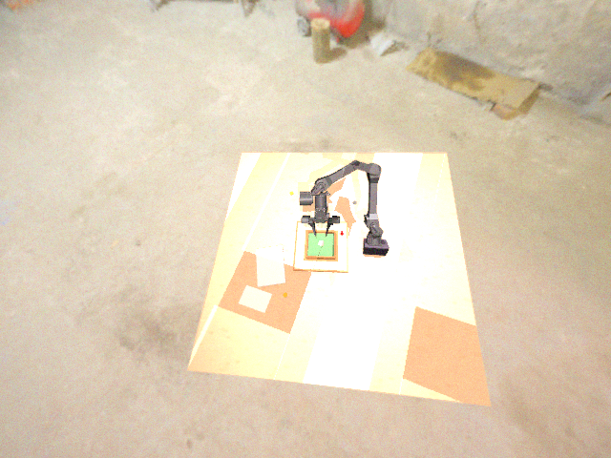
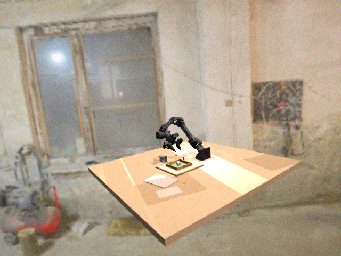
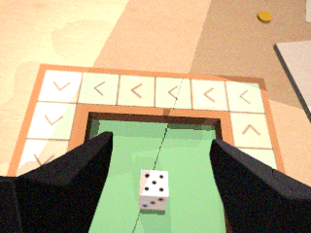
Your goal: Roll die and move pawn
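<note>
My gripper tip is 110 mm past the red pawn, 60 mm to the left of it and 110 mm above it. From my gripper tip the other things lie so: grey-blue cube (10 mm behind, 230 mm to the right, 110 mm below); then green dice tray (130 mm below); then white die (10 mm to the right, 70 mm below).
</note>
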